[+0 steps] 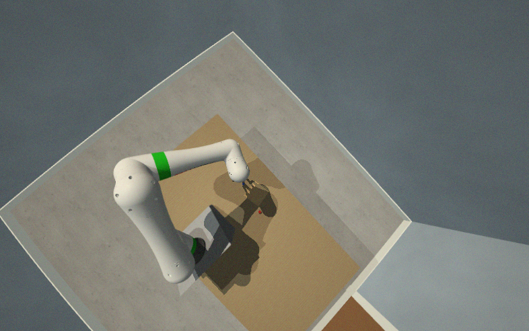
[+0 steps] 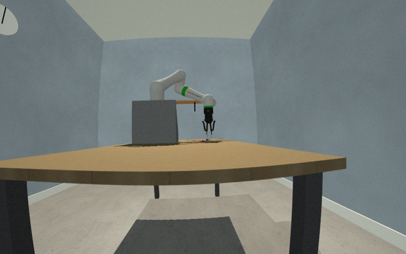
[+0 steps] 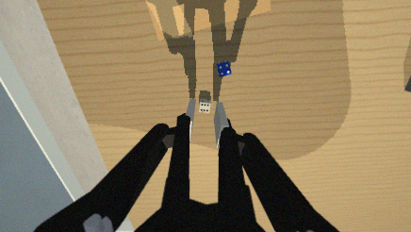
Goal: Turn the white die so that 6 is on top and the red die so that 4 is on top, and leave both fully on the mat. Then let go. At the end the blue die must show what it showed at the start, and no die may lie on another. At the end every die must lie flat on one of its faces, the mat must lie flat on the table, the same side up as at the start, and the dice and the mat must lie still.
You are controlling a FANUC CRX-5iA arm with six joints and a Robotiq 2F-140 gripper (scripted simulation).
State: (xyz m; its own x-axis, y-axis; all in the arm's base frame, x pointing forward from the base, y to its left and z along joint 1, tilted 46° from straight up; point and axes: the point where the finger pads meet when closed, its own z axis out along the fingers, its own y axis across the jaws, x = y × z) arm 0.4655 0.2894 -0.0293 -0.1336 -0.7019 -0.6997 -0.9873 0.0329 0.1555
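Now: the white die 5 cm below my hand. Also, from my hand: blue die 3 cm behind, 5 cm to the right, 5 cm below; red die 6 cm behind, 29 cm to the right, 5 cm below; tan mat 1 cm ahead, 17 cm to the right, 5 cm below.
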